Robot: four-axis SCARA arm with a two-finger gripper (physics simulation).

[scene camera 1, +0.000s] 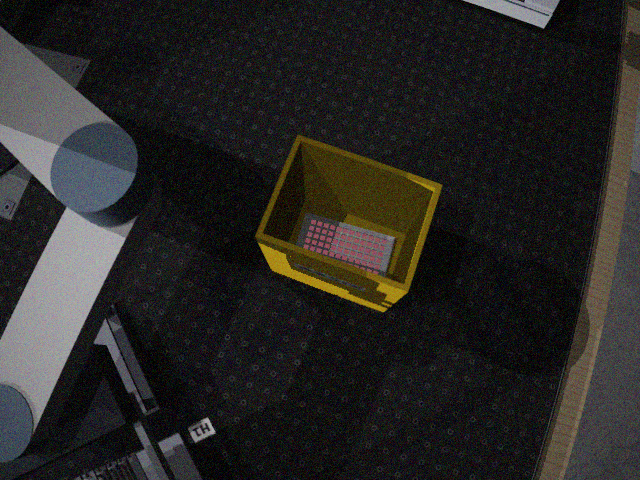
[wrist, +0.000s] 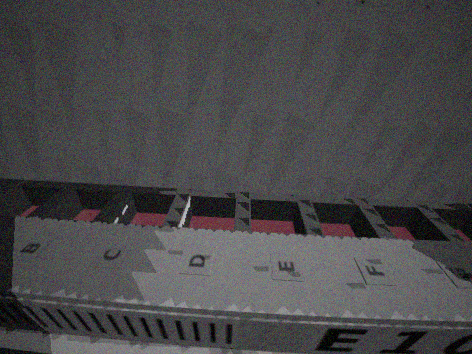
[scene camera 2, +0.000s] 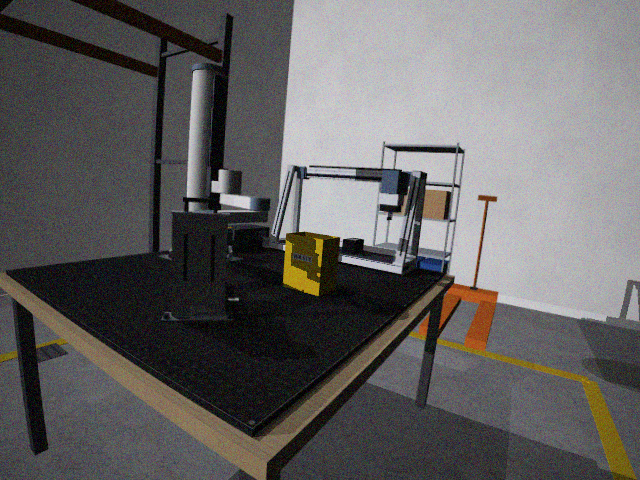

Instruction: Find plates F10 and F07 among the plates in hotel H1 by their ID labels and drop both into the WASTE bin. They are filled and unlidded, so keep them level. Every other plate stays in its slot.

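There's a plate F10 [scene camera 1: 365, 249] here, and a grey rg stand [scene camera 1: 105, 336] too. In the wrist view the plate F10 is out of frame.
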